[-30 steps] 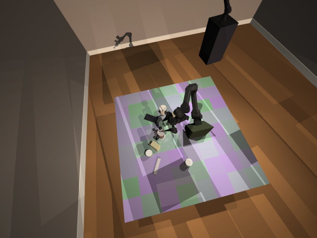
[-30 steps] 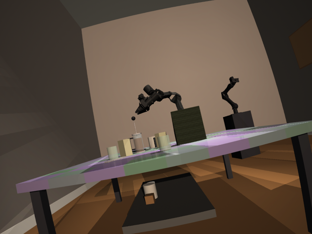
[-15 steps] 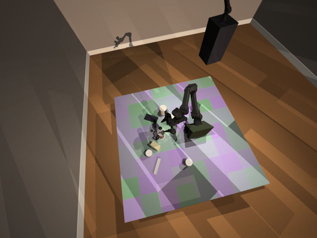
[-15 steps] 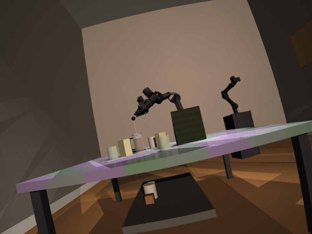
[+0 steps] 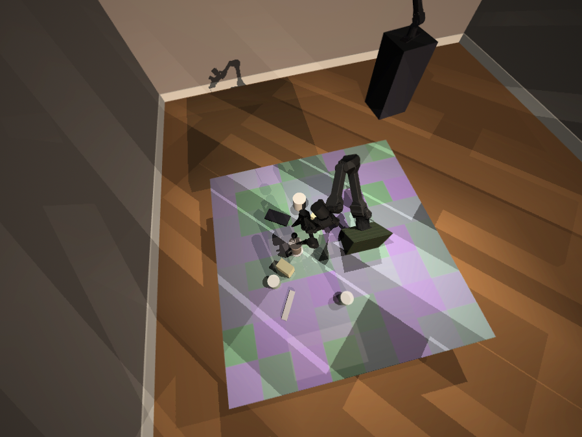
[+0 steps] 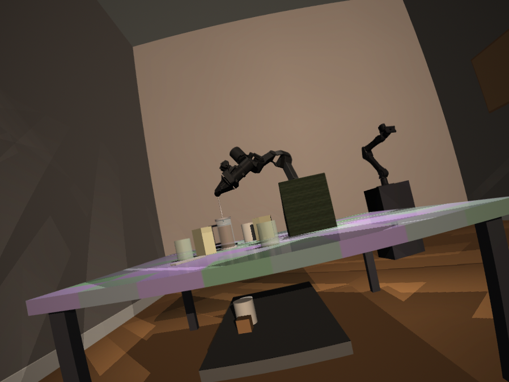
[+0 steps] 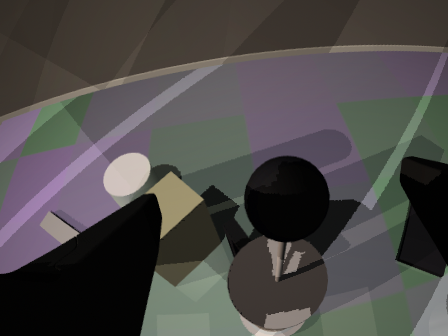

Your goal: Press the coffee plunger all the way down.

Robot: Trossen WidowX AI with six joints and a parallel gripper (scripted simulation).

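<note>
Right now my gripper tip is 1 cm short of the coffee press, 1 cm to the right of it and 13 cm above it. Round my gripper tip: black slab (3 cm ahead, 24 cm to the right, 25 cm below); then pale bar (14 cm ahead, 27 cm to the left, 25 cm below).
</note>
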